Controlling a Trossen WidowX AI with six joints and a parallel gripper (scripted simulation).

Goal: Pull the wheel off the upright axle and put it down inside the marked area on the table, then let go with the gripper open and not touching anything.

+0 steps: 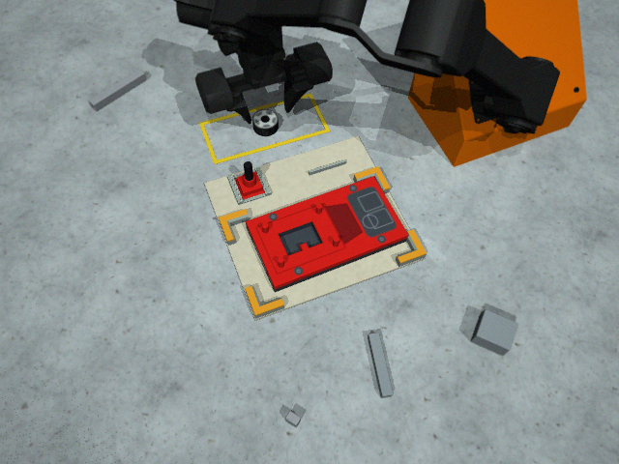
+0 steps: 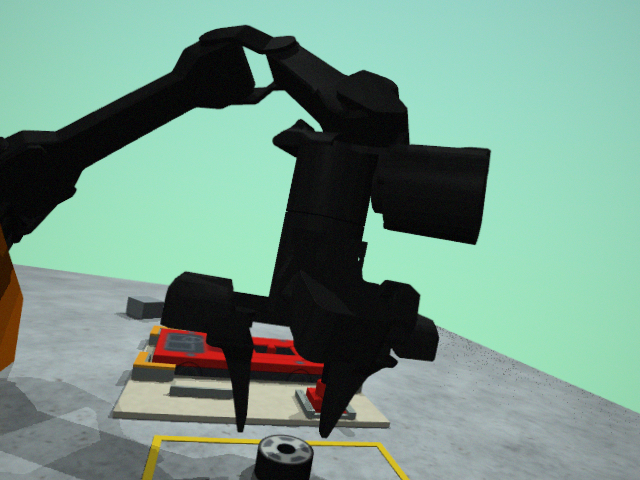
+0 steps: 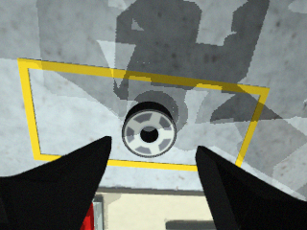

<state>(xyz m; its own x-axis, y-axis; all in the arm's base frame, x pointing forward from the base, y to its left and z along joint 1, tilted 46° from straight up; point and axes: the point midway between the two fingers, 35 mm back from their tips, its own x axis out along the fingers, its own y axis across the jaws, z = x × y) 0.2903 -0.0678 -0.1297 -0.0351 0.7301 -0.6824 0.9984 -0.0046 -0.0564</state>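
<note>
Now: gripper tip 20 mm above the wheel. The rest, counted from my gripper tip: black axle: 90 mm to the left, 70 mm ahead, 10 mm above; then small cube: 430 mm to the left, 130 mm ahead, 20 mm below.
</note>
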